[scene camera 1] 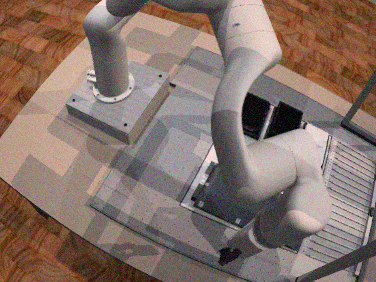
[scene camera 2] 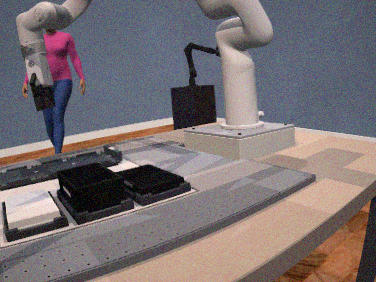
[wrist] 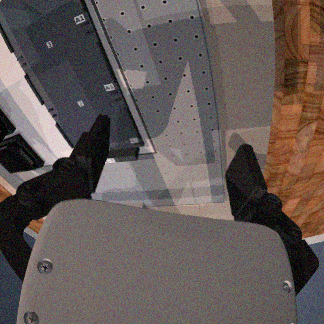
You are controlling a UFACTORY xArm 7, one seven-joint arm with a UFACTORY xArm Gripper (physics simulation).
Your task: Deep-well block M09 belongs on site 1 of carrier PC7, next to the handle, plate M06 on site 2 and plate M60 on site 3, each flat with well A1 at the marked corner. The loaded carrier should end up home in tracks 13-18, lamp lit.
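Frame: origin at the arm's base, x back, y right, z up, level; metres.
Seen in the pictures: gripper, fingertip midpoint: (scene camera 2: pixel 46 108) (wrist: pixel 172 145); arm's base, link origin: (scene camera 1: pixel 113 86) (scene camera 2: pixel 242 126).
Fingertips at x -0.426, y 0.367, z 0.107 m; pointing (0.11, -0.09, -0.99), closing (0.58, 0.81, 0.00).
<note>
Pixels of each thing's middle, then the offset from my fingertips to it.
- dark carrier PC7, body centre: (wrist: pixel 65 79) (scene camera 1: pixel 258 207) (scene camera 2: pixel 56 165) dy -0.148, dx -0.045, dz -0.137 m
- tall black block, body centre: (scene camera 2: pixel 88 185) (scene camera 1: pixel 285 125) dy -0.410, dx -0.080, dz -0.119 m
- low black plate, body centre: (scene camera 2: pixel 146 178) (wrist: pixel 12 158) (scene camera 1: pixel 251 112) dy -0.429, dx +0.030, dz -0.133 m
- white plate, body centre: (scene camera 2: pixel 29 207) (scene camera 1: pixel 314 144) dy -0.386, dx -0.188, dz -0.133 m
My gripper (scene camera 1: pixel 230 256) (scene camera 2: pixel 44 100) (wrist: pixel 172 145) is open and empty, high above the front edge of the deck, off the carrier's side. The dark carrier PC7 (scene camera 1: pixel 225 202) (scene camera 2: pixel 55 166) (wrist: pixel 65 65) lies flat with its sites bare where they show; its handle (wrist: pixel 124 153) is at the end nearer the robot base. A tall black block (scene camera 2: pixel 90 184), likely M09, stands in a dark nest between a low black plate (scene camera 1: pixel 256 115) (scene camera 2: pixel 152 178) (wrist: pixel 20 152) and a white plate (scene camera 2: pixel 32 209). Plate labels are unreadable. The arm hides part of the carrier in scene camera 1.
The ribbed tracks (scene camera 1: pixel 350 175) lie beyond the carrier, with grey frame bars (scene camera 1: pixel 361 101) around them. The robot base (scene camera 1: pixel 120 107) (scene camera 2: pixel 240 140) stands at the other end. A person (scene camera 2: pixel 61 55) and a black cabinet (scene camera 2: pixel 194 106) with a small arm are in the background. No lamp can be made out.
</note>
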